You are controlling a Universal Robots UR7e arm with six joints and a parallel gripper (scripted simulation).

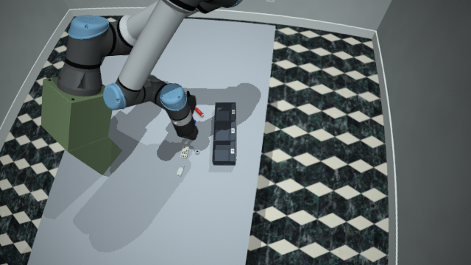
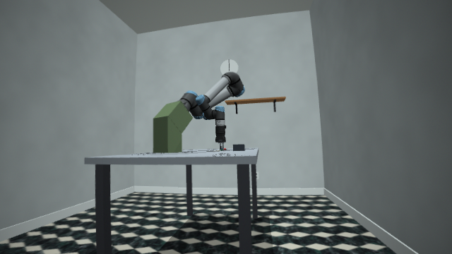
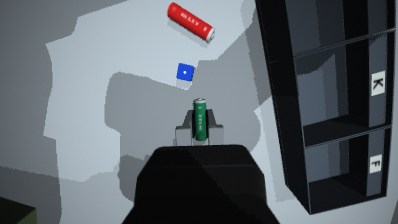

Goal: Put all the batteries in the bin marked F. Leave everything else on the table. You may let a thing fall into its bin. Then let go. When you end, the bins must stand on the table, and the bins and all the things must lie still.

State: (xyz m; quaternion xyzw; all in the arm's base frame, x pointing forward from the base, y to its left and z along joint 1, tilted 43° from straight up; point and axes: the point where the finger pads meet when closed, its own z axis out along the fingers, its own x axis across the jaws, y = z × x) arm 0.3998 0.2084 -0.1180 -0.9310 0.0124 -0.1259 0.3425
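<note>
Right now my hand is 5 cm to the right of the blue die, 2 cm past it and 1 cm above it. Also, from my hand: white domino (8 cm to the right, 1 cm below); then green battery (1 cm below); then ring-shaped part (6 cm to the right, 5 cm ahead, 2 cm below).
</note>
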